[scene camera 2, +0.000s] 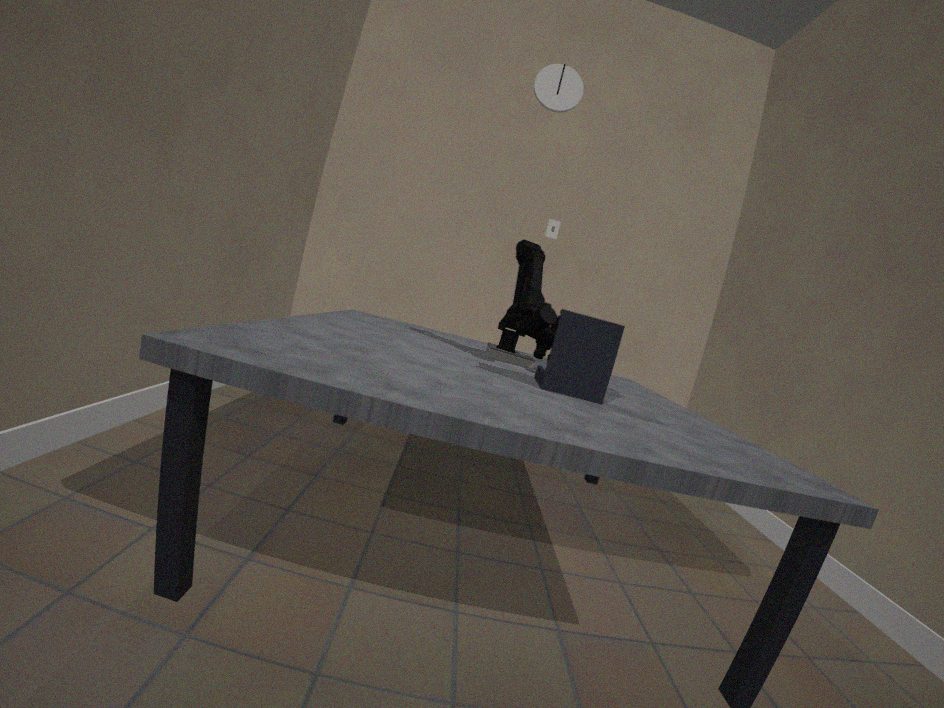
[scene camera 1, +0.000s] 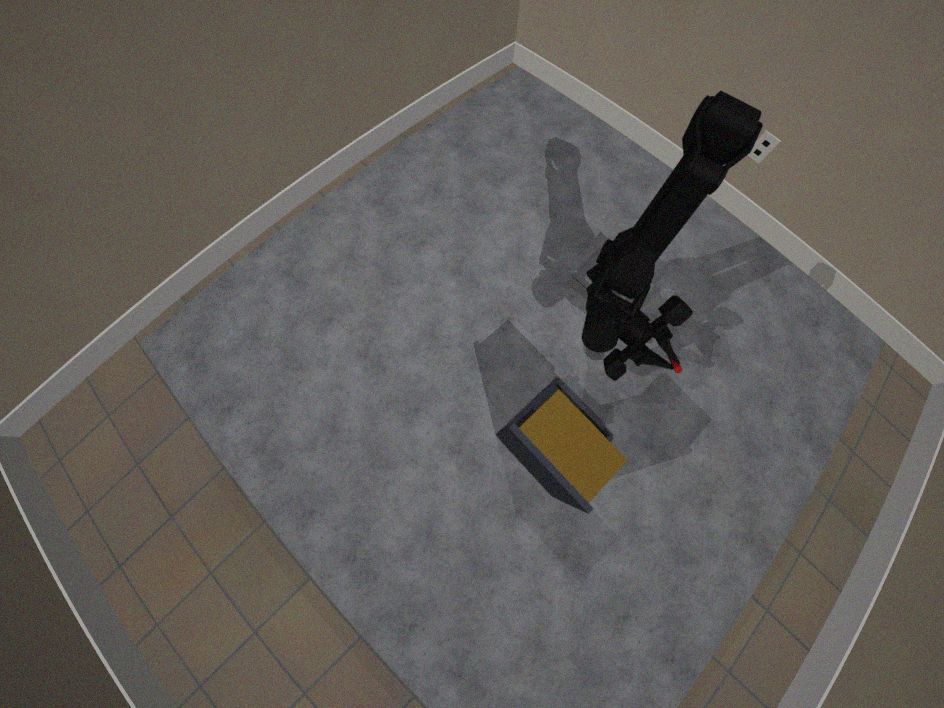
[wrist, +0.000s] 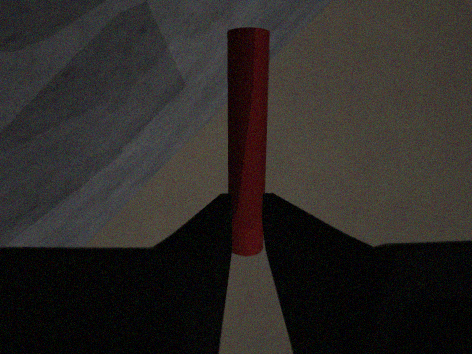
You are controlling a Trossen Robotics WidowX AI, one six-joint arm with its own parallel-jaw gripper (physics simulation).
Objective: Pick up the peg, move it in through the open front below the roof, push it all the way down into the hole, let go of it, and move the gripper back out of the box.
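Places are measured from the arm's base along level axes (x left, y back, z up), in metres.
Pixels of known places: gripper, fingertip midpoint: (scene camera 1: 675, 365) (wrist: 246, 204); arm's base, origin of the base link: (scene camera 2: 505, 349).
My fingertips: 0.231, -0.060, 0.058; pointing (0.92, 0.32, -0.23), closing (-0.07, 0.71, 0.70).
Ahead of a thing's pixels: the offset from my fingertips to its top centre, as dx, dy, dz. Level surfaces: height alone.
The red peg {-0.005, +0.014, +0.018} (scene camera 1: 677, 368) (wrist: 247, 115) is held between the fingertips of my gripper (scene camera 1: 674, 364) (wrist: 246, 204), which is shut on it near one end. In the wrist view most of the peg sticks out past the fingertips. The box {-0.039, -0.255, +0.111} (scene camera 1: 545, 464) (scene camera 2: 583, 356) stands on the table with a yellow roof {dz +0.111} (scene camera 1: 571, 445) and dark side walls. My gripper is apart from the box, to its upper right in the first scene view. In the second scene view the peg does not show. The hole is hidden beneath the roof.
The arm's base stands on the grey table (scene camera 1: 343, 381) (scene camera 2: 343, 373), above the box in the first scene view. The table's edge crosses the wrist view behind the peg. Shadows of the arm and box lie on the table. Table legs (scene camera 2: 183, 480) stand on the tiled floor.
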